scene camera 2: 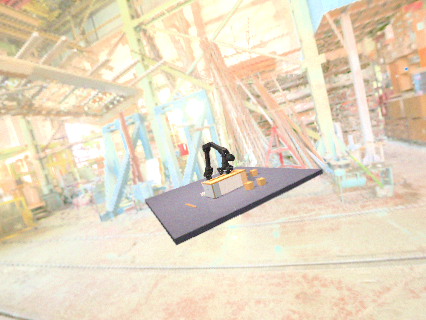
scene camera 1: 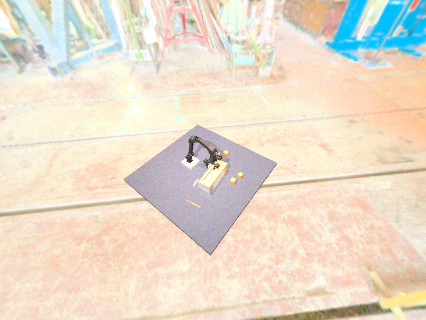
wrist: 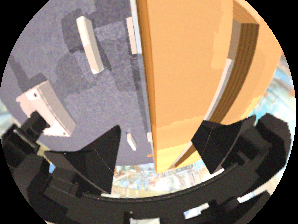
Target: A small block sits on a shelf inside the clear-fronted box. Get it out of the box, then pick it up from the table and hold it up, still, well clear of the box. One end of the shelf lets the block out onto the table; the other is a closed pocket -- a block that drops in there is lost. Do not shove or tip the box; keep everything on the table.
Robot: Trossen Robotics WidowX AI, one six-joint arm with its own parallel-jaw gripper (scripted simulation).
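My gripper is there at (wrist: 150, 123), and along with my gripper I can see a clear-fronted box (scene camera 2: 218, 186). You'd find that box in the wrist view (wrist: 193, 67) too.
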